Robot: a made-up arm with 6 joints.
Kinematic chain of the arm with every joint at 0, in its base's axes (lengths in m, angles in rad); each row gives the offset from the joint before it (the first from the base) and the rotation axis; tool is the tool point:
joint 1: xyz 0 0 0.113 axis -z
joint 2: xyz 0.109 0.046 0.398 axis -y
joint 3: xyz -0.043 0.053 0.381 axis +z
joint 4: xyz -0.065 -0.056 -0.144 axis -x
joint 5: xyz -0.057 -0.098 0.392 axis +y
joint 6: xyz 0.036 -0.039 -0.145 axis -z
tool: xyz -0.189 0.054 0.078
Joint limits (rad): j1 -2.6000..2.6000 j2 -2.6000..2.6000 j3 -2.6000..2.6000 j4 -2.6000..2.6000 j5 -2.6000..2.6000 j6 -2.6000..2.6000
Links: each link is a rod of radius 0.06 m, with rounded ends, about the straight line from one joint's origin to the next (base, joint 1, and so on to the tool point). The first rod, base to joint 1, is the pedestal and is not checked.
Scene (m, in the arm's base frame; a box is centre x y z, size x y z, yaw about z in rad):
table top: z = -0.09
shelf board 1: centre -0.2 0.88 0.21 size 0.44 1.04 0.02 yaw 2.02
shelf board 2: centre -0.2 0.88 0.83 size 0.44 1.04 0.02 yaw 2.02
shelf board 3: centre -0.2 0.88 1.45 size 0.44 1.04 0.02 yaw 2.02
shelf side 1: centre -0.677 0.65 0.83 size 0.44 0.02 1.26 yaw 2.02
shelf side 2: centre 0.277 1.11 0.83 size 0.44 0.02 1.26 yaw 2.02
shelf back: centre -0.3 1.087 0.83 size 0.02 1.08 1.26 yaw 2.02
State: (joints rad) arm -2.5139 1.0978 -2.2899 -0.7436 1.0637 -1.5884
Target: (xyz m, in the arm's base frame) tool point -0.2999 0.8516 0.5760
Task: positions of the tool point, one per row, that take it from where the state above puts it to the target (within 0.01 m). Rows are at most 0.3 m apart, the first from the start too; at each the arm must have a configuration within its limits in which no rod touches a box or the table.
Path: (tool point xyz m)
1: -0.0736 -0.7280 0.5601
2: -0.0965 -0.6931 0.8159
3: -0.1638 -0.5427 1.0454
4: -0.2404 -0.2992 1.1873
5: -0.2900 -0.0166 1.2093
6: -0.2918 0.2392 1.1167
7: -0.2476 0.4143 0.9465
8: -0.1777 0.4839 0.7502
9: -0.1089 0.4555 0.5760
10: -0.1150 0.5648 0.5870
11: -0.1302 0.6683 0.5947
12: -0.1645 0.7570 0.5982
13: -0.2223 0.8211 0.5933
14: -0.2999 0.8516 0.5760

